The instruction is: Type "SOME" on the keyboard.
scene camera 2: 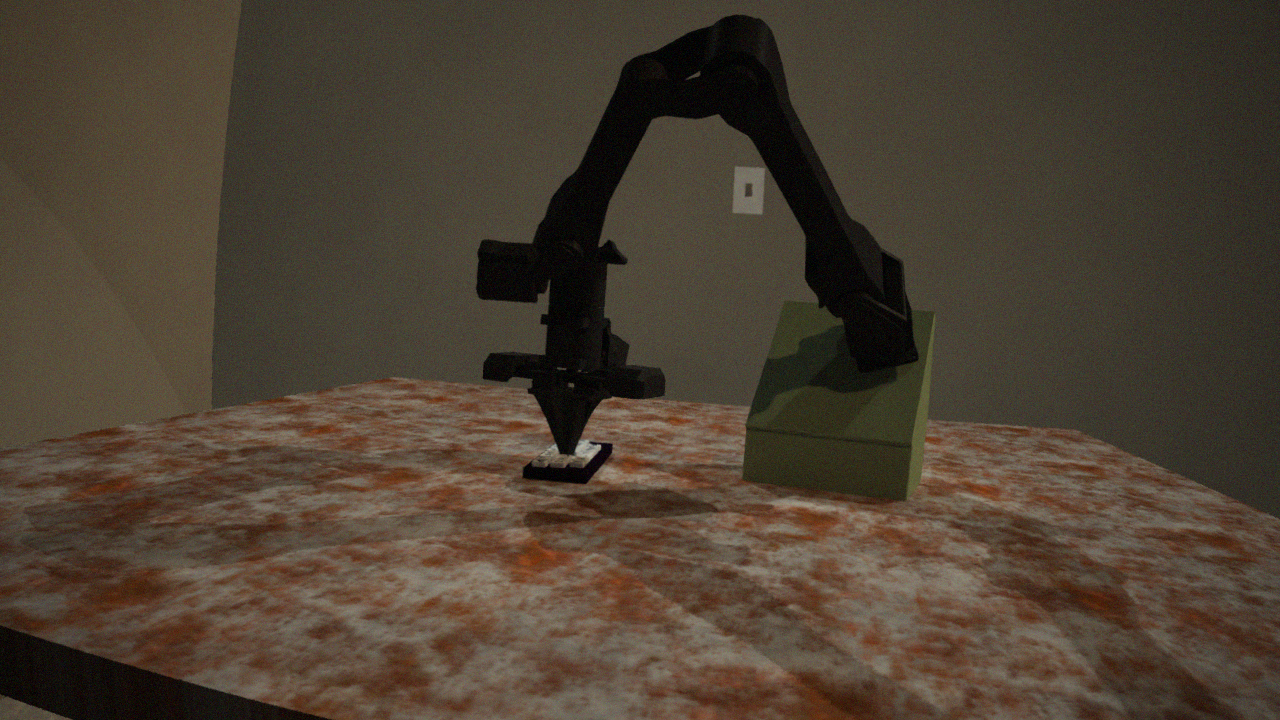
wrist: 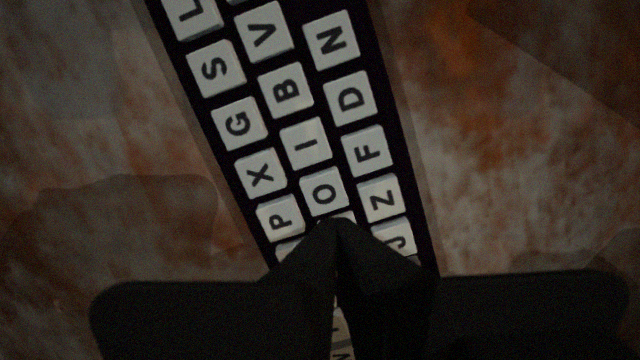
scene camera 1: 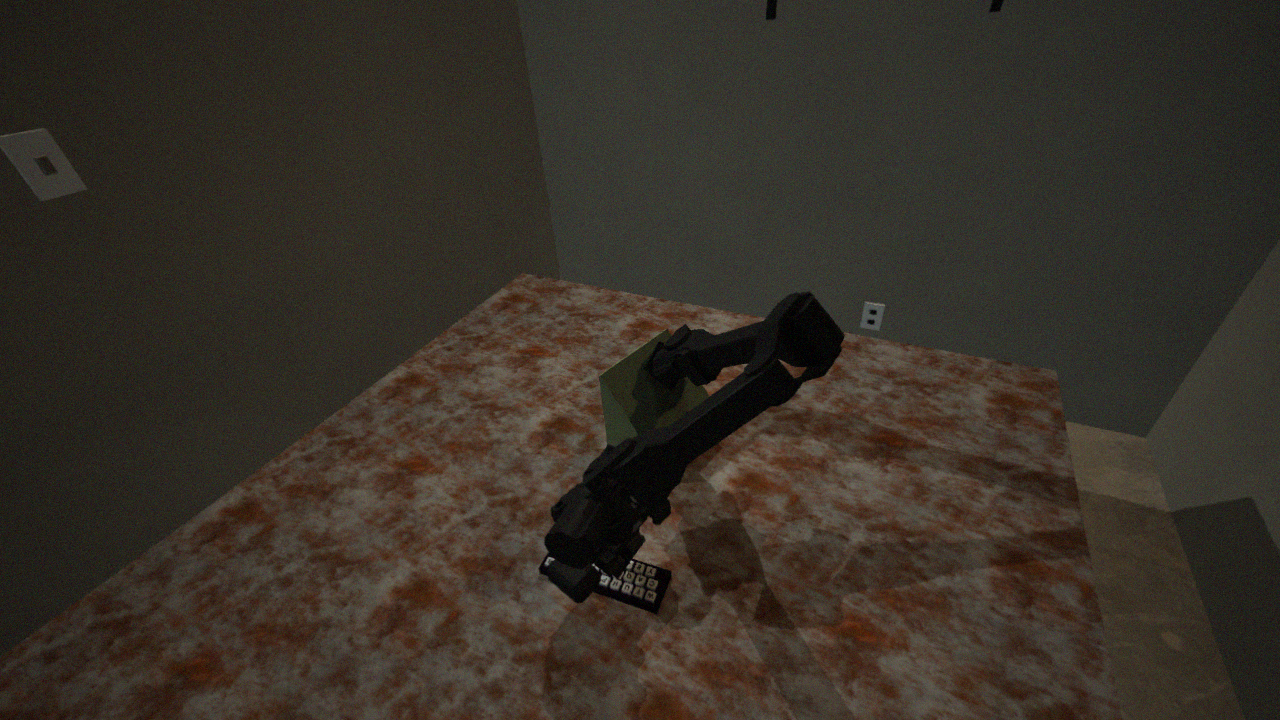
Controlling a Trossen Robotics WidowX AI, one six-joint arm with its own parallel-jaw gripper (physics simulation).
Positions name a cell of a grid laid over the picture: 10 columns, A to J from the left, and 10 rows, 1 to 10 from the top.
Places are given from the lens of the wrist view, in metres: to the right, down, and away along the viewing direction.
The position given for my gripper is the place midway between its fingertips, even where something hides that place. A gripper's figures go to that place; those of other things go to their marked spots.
my gripper (wrist: F7): 0.01, 0.02, 0.11
black keyboard (wrist: F2): 0.02, -0.04, 0.09
